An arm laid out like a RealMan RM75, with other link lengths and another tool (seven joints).
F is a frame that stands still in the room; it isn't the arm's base.
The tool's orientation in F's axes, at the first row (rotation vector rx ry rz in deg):
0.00 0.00 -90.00
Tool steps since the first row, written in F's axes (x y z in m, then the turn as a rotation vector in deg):
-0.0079 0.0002 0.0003 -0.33 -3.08 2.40
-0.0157 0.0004 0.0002 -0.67 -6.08 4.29
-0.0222 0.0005 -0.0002 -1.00 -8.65 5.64
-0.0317 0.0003 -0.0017 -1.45 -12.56 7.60
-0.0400 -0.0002 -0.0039 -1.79 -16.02 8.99
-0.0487 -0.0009 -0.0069 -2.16 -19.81 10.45
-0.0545 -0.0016 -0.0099 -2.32 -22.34 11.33
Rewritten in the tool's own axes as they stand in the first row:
-0.0002 -0.0079 0.0003 3.08 -0.33 2.40
-0.0004 -0.0157 0.0002 6.08 -0.67 4.29
-0.0005 -0.0222 -0.0002 8.65 -1.00 5.64
-0.0003 -0.0317 -0.0017 12.56 -1.45 7.60
0.0002 -0.0400 -0.0039 16.02 -1.79 8.99
0.0009 -0.0487 -0.0069 19.81 -2.16 10.45
0.0016 -0.0545 -0.0099 22.34 -2.32 11.33

